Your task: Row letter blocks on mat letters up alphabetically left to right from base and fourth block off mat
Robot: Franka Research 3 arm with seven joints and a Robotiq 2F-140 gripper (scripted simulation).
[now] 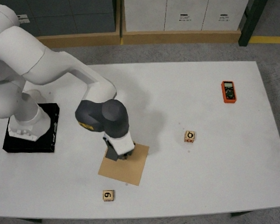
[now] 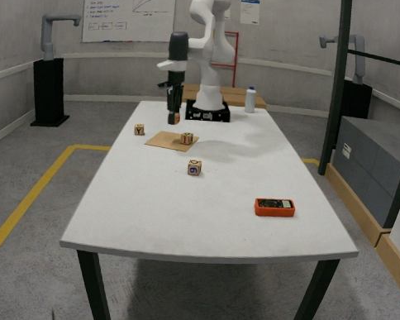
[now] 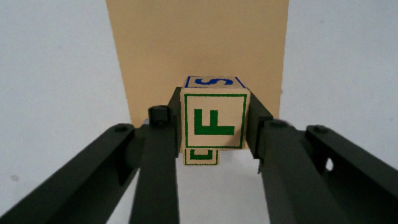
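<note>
My gripper is now 120 mm above the tan mat and 10 mm short of it. Round my hand: orange multimeter: 580 mm ahead, 370 mm to the left, 100 mm below; then block: 90 mm below, 70 mm to the left, 30 mm ahead; then white bottle: 620 mm behind, 450 mm to the left, 40 mm below.
</note>
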